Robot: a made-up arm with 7 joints.
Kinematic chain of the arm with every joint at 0, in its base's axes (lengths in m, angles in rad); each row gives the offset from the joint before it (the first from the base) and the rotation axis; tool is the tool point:
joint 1: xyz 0 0 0.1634 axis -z
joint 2: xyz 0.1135 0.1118 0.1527 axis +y
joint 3: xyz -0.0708 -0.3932 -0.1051 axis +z
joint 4: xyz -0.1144 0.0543 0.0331 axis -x
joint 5: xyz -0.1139 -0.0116 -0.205 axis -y
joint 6: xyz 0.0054 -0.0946 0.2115 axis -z
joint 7: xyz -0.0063 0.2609 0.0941 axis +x
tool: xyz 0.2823 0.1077 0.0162
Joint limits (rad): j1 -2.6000..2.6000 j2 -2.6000..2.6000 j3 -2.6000..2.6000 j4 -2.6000..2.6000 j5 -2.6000..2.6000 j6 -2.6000..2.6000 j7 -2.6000..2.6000
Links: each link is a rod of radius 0.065 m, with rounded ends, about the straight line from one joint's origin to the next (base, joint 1, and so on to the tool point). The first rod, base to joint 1, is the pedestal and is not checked.
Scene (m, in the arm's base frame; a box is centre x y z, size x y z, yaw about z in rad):
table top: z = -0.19
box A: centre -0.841 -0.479 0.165 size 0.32 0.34 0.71 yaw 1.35
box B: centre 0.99 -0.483 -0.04 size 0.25 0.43 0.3 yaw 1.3
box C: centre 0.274 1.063 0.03 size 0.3 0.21 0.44 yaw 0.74
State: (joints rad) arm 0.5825 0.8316 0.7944 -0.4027 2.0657 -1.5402 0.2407
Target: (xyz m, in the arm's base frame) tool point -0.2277 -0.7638 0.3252
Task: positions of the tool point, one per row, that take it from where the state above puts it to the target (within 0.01 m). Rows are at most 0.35 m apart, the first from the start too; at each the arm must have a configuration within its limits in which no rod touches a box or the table.
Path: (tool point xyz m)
1: -0.7016 0.2739 0.6766
2: -0.5474 0.2219 0.9214
3: -0.3367 0.1206 1.0987
4: -0.0946 -0.0158 1.1861
5: 0.1488 -0.1668 1.1731
6: 0.3641 -0.3081 1.0646
7: 0.1939 -0.2140 1.1789
8: -0.0285 -0.1986 1.2158
9: -0.2428 -0.2850 1.1639
10: -0.3821 -0.4596 1.0264
11: -0.3969 -0.6731 0.8200
12: -0.2723 -0.8560 0.5706
13: -0.2692 -0.8113 0.4575
14: -0.2277 -0.7638 0.3253

